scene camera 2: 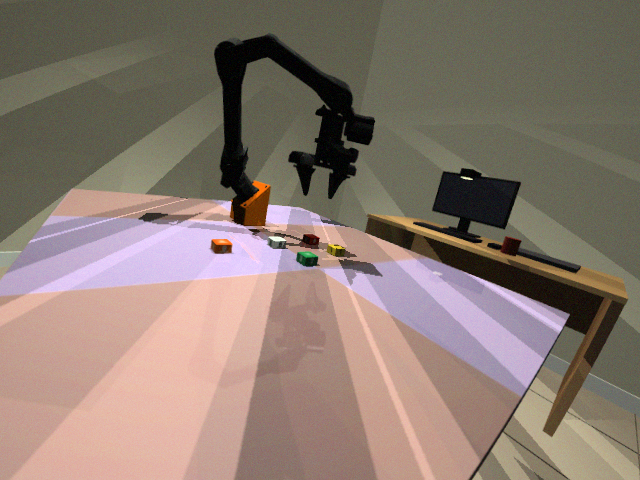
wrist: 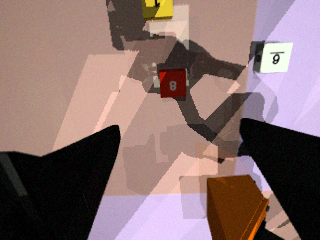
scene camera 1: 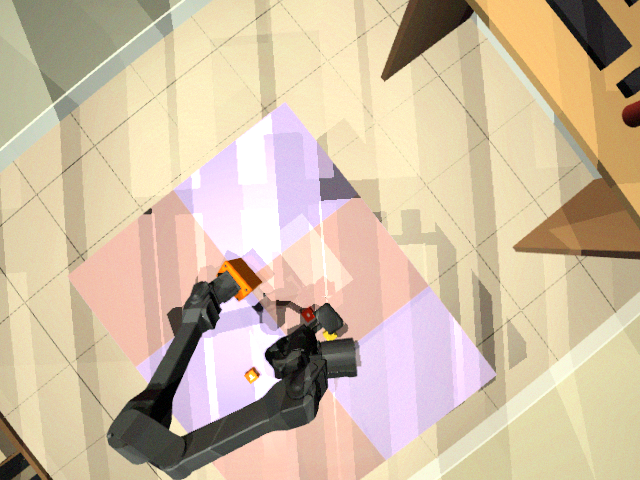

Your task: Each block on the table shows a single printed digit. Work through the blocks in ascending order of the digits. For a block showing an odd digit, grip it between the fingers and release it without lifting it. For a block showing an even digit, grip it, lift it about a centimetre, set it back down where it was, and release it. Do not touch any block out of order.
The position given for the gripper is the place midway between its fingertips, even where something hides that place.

The gripper [scene camera 2: 318, 197] is open, with nothing in its grasp. Also in view: a red block [wrist: 172, 81] and a white block [wrist: 271, 57].
The gripper also shows in the wrist view [wrist: 179, 128] and in scene camera 1 [scene camera 1: 305, 325]. Scene camera 1 misses the white block, which is hidden by the gripper.
